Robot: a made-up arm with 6 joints. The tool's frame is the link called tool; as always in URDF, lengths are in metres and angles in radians. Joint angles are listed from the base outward. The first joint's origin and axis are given. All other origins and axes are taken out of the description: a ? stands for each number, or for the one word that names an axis. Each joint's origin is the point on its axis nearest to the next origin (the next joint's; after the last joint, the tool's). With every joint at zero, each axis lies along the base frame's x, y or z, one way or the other. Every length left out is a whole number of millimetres.
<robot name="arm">
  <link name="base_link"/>
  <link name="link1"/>
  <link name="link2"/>
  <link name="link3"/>
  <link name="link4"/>
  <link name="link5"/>
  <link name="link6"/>
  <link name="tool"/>
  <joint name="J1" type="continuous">
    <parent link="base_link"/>
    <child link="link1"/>
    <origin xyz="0 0 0.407"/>
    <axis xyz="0 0 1"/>
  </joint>
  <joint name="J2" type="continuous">
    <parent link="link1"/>
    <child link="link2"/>
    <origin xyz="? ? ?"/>
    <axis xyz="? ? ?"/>
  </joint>
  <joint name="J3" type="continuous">
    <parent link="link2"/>
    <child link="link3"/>
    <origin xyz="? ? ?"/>
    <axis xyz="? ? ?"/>
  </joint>
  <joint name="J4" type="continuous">
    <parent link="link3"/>
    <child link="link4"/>
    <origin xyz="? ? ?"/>
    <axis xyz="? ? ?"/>
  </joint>
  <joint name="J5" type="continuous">
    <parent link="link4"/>
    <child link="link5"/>
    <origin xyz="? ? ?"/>
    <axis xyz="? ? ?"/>
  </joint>
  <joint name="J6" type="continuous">
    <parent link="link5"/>
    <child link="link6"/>
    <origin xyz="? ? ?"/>
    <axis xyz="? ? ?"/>
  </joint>
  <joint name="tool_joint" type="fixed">
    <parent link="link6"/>
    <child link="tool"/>
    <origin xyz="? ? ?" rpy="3.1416 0 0"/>
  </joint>
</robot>
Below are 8 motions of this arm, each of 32 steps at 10 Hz.
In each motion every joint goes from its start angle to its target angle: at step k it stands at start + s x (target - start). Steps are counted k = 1, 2, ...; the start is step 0. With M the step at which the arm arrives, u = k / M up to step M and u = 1 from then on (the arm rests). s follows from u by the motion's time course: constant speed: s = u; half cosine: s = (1 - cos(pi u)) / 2; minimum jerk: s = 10 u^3 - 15 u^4 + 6 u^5.
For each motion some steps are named. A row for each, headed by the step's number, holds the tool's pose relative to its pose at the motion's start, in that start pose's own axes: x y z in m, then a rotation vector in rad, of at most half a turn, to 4 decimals.
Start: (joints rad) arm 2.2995 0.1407 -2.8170 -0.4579 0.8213 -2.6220
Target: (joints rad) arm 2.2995 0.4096 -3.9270 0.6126 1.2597 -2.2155
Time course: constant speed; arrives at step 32
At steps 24, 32:
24: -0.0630 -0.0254 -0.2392 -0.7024 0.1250 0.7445
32: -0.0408 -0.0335 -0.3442 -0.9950 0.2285 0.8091

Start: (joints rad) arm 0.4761 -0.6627 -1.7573 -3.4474 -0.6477 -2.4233
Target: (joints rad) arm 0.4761 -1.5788 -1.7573 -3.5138 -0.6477 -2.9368
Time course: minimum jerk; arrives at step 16
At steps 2, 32:
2: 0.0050 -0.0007 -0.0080 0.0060 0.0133 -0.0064
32: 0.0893 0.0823 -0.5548 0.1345 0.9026 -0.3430

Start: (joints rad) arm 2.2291 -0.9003 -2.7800 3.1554 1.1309 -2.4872
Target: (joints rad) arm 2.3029 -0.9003 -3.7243 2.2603 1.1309 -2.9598
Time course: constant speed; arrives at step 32
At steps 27, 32:
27: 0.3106 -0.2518 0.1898 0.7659 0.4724 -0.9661
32: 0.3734 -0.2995 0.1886 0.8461 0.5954 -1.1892

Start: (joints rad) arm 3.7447 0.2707 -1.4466 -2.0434 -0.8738 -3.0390
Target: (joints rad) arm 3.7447 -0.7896 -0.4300 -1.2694 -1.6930 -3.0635
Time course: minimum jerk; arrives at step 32
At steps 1, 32:
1: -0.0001 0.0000 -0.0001 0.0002 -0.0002 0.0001
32: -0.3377 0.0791 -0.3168 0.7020 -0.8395 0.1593

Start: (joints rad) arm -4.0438 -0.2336 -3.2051 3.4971 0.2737 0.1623
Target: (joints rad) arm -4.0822 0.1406 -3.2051 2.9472 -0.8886 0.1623
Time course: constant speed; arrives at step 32
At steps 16, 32:
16: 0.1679 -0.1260 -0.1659 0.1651 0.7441 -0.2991
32: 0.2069 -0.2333 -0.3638 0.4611 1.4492 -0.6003

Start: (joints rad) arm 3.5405 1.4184 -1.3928 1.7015 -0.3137 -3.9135
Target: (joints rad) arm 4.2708 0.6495 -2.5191 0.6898 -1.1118 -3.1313
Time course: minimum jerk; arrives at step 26
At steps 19, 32:
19: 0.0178 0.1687 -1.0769 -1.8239 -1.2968 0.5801
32: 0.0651 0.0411 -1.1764 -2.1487 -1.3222 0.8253

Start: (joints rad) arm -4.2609 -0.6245 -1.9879 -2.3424 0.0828 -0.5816
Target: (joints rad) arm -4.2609 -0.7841 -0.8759 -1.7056 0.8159 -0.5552
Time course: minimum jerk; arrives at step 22
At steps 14, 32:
14: 0.2867 -0.1374 -0.1036 0.6978 0.2656 0.2289
32: 0.3717 -0.1975 -0.2084 1.0009 0.3524 0.1741

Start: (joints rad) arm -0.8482 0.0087 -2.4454 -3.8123 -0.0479 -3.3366
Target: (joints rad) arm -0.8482 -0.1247 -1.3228 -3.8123 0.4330 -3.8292
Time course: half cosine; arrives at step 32
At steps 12, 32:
12: -0.0806 -0.1154 -0.0079 0.2070 -0.0372 -0.1465
32: -0.2407 -0.3494 -0.1868 0.6691 -0.0274 -0.3591

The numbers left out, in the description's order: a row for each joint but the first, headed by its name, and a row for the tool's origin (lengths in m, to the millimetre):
J2: xyz 0 0 0, axis 0 1 0
J3: xyz 0.066 0 0.353, axis 0 1 0
J4: xyz 0.092 0 -0.406, axis 0 0 -1
J5: xyz 0 0 0, axis 0 1 0
J6: xyz 0.114 0 -0.146, axis 0 0 -1
tool: xyz 0 0 0

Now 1 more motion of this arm.
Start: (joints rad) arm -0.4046 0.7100 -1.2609 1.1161 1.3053 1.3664
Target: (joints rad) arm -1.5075 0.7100 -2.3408 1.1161 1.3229 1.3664
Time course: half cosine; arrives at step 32
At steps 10, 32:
10: -0.0359 -0.0404 -0.2131 0.2787 -0.1712 -0.0922
32: 0.1456 0.3351 -0.8899 1.4238 -0.3377 -0.2673

